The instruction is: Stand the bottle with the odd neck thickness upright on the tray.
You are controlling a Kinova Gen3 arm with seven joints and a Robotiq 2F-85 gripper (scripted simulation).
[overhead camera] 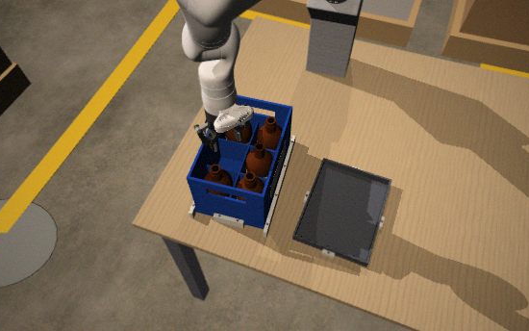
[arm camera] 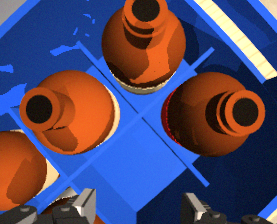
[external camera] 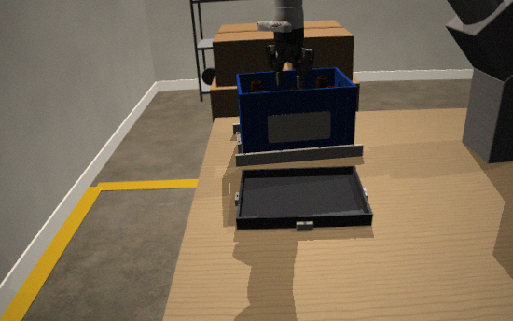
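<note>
The blue crate is 70 mm below my hand, 40 mm to the left of it and 10 mm behind it. Round my hand: dark grey tray (310 mm to the left, 140 mm below, 60 mm behind).
</note>
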